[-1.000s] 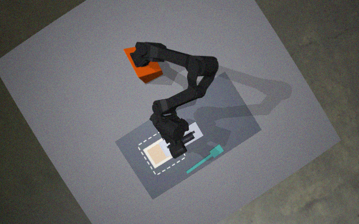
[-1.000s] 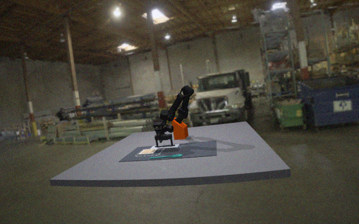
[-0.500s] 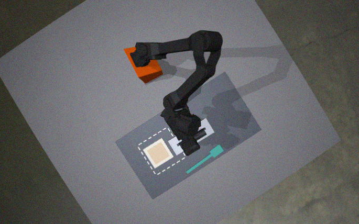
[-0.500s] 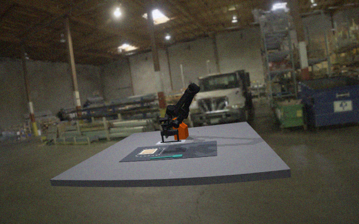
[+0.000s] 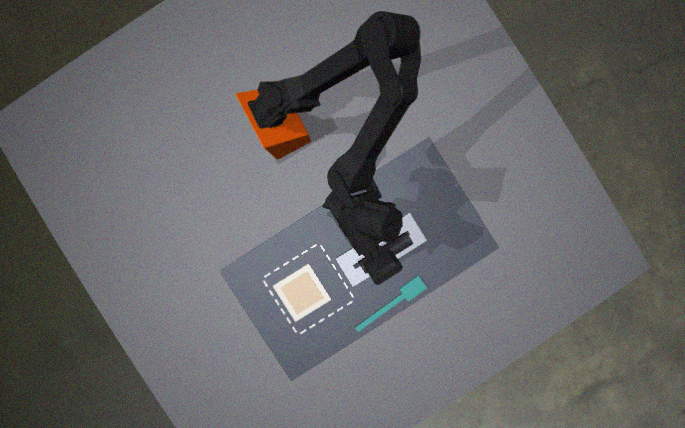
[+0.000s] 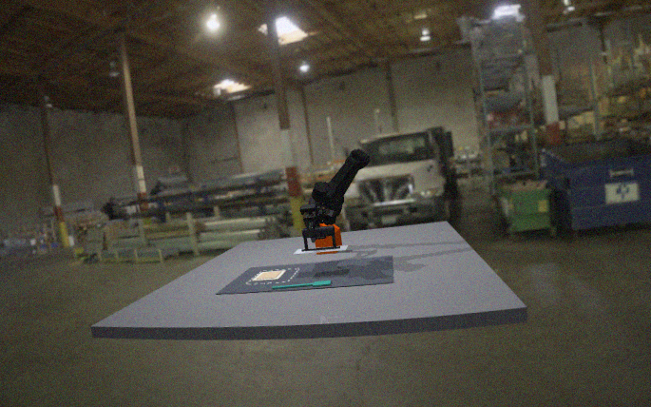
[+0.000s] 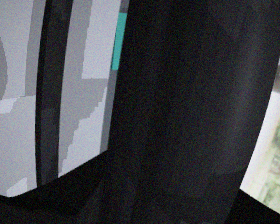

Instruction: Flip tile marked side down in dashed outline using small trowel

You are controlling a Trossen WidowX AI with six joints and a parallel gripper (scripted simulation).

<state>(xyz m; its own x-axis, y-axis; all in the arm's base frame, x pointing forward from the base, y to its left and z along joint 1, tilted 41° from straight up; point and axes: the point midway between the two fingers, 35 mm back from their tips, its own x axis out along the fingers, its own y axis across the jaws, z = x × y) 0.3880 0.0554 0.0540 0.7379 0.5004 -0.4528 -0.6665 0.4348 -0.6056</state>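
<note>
Now: the dark mat 2 cm behind my gripper tip, 4 cm to the right of it and 16 cm below it. Also, from my gripper tip: tile 1 cm behind, 21 cm to the right, 14 cm below; then teal trowel 12 cm ahead, 14 cm below.
</note>
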